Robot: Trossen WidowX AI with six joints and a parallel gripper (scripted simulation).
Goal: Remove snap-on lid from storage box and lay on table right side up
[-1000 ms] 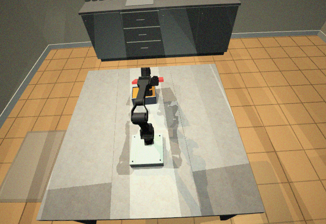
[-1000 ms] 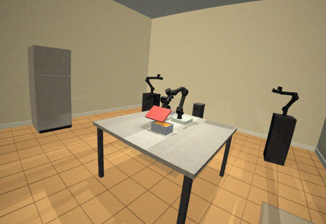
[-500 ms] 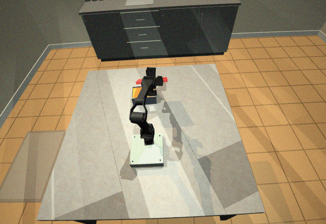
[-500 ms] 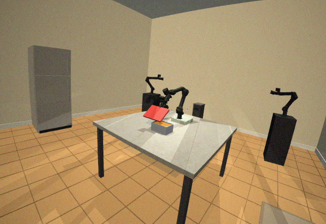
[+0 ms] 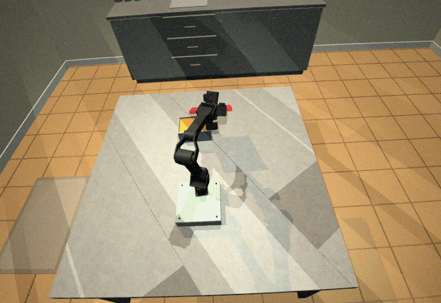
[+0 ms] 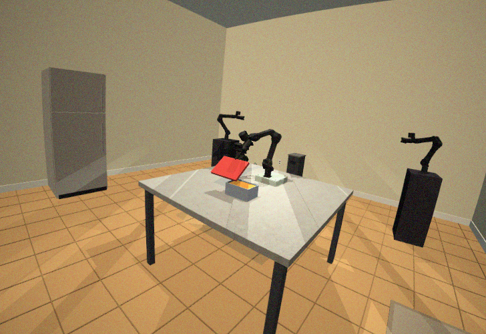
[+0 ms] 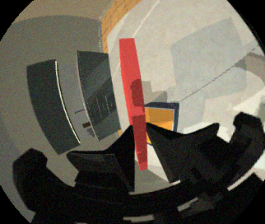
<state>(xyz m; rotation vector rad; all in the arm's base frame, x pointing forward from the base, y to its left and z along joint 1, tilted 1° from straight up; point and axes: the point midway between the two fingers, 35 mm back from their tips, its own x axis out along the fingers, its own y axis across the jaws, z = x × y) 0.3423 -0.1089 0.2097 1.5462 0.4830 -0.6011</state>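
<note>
My gripper tip is now 70 mm short of the red lid, 10 mm to the left of it and 50 mm above it. The rest, counted from my gripper tip: grey storage box: 60 mm ahead, 110 mm to the left, 190 mm below.
</note>
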